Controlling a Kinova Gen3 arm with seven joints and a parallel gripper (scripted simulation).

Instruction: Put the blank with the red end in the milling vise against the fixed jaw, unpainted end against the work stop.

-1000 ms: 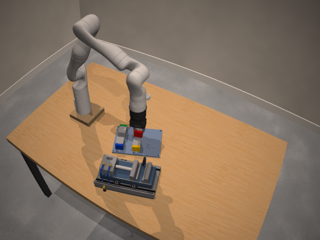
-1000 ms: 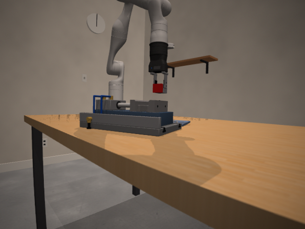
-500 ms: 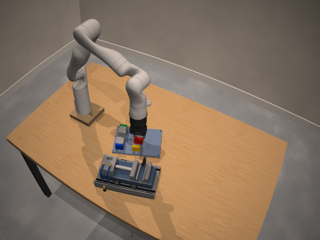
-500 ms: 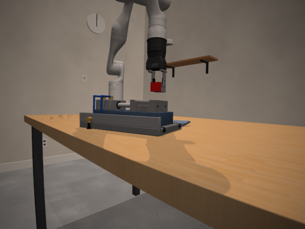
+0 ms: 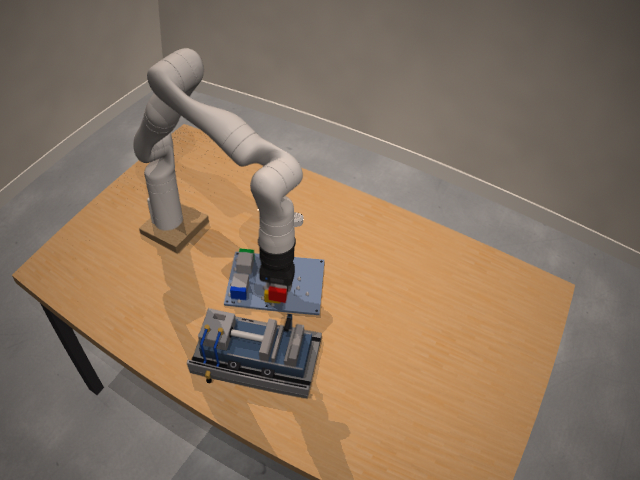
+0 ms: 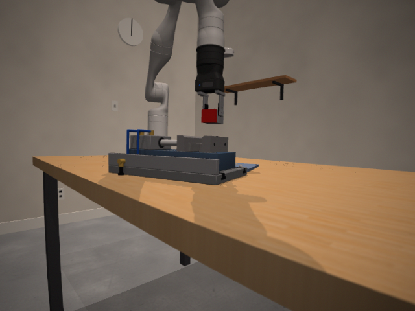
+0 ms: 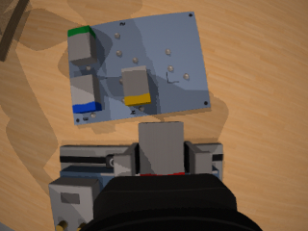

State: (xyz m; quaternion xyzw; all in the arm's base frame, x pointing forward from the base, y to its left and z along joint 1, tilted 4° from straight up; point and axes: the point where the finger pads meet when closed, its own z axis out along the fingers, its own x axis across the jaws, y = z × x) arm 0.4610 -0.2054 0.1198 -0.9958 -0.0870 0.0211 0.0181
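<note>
My hand is 80 mm short of the fixed jaw, 90 mm to the left of it and 100 mm above it. Also, from my hand: moving jaw 10 mm ahead, 100 mm to the right, 100 mm below; then work stop 40 mm ahead, 50 mm to the right, 80 mm below; then red-ended blank 20 mm below.
</note>
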